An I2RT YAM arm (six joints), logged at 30 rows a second.
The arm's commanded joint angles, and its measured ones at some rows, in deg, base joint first. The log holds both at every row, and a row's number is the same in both.
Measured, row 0:
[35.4 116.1 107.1 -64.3 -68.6 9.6]
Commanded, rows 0 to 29:
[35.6 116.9 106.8 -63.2 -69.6 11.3]
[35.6 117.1 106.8 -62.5 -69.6 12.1]
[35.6 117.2 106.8 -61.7 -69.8 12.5]
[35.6 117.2 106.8 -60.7 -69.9 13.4]
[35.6 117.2 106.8 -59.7 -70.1 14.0]
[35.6 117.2 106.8 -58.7 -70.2 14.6]
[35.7 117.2 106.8 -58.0 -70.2 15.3]
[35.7 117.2 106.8 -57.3 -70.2 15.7]
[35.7 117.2 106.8 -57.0 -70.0 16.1]
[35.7 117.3 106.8 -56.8 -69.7 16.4]
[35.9 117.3 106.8 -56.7 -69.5 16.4]
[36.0 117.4 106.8 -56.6 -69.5 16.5]
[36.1 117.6 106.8 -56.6 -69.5 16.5]
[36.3 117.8 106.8 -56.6 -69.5 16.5]
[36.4 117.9 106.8 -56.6 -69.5 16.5]
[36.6 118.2 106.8 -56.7 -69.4 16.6]
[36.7 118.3 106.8 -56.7 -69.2 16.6]
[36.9 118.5 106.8 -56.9 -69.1 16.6]
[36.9 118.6 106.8 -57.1 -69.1 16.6]
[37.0 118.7 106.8 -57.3 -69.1 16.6]
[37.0 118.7 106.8 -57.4 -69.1 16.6]
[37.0 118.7 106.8 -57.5 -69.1 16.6]
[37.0 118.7 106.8 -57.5 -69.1 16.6]
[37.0 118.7 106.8 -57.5 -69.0 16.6]
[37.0 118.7 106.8 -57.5 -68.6 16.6]
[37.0 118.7 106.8 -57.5 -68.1 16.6]
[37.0 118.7 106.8 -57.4 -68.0 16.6]
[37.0 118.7 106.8 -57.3 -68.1 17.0]
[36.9 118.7 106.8 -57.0 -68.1 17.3]
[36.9 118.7 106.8 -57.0 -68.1 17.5]
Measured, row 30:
[36.9 118.3 107.1 -57.4 -68.2 16.7]
